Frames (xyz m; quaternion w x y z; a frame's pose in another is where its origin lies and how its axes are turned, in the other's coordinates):
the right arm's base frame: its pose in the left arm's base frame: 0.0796 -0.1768 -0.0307 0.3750 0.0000 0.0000 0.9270
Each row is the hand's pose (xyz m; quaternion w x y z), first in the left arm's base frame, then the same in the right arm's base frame.
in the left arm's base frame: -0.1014 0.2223 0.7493 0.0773 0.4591 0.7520 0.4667
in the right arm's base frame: 0.4076 -0.1610 0.7800 0.4616 0.8693 -0.1436 0.1034
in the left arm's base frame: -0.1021 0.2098 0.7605 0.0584 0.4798 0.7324 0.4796
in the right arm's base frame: 0.3994 -0.1515 0.7912 0.4665 0.8589 -0.1701 0.1257
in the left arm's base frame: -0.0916 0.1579 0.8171 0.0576 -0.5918 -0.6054 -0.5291
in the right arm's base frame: 0.3558 -0.1215 0.8478 0.4689 0.7831 -0.3216 0.2518
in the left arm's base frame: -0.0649 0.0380 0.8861 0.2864 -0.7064 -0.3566 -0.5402
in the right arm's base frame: 0.2532 -0.0539 0.9168 0.3934 0.5955 -0.5211 0.4681
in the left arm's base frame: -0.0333 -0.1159 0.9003 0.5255 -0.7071 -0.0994 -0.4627
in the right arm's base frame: 0.1235 0.0347 0.9310 0.2319 0.3573 -0.6182 0.6606
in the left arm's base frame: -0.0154 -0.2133 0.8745 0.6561 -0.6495 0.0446 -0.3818
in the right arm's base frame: 0.0429 0.0923 0.9052 0.1079 0.2022 -0.6188 0.7514
